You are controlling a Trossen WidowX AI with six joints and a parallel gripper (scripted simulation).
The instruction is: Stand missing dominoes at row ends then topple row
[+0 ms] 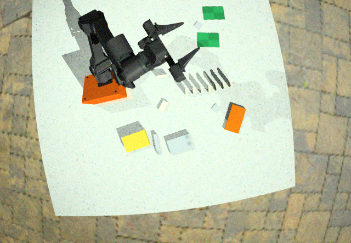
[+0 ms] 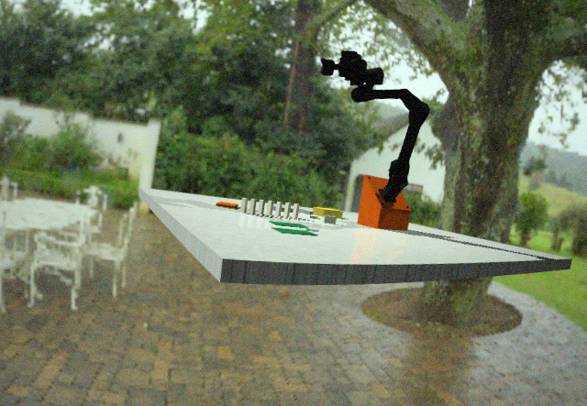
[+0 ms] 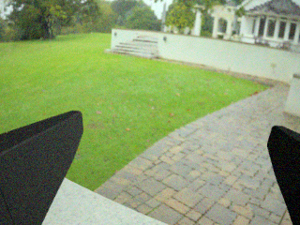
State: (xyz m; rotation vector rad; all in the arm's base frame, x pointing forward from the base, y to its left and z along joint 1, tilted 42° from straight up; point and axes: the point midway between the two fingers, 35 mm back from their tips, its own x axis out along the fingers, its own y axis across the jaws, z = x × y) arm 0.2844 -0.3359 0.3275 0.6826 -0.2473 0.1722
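Now: the grey block 12 cm behind my gripper tip, 33 cm to the right of it and 57 cm below it. Round my gripper tip: yellow block: 31 cm behind, 26 cm to the right, 56 cm below; orange block: 16 cm ahead, 29 cm to the right, 57 cm below; grey bar: 22 cm behind, 30 cm to the right, 57 cm below.
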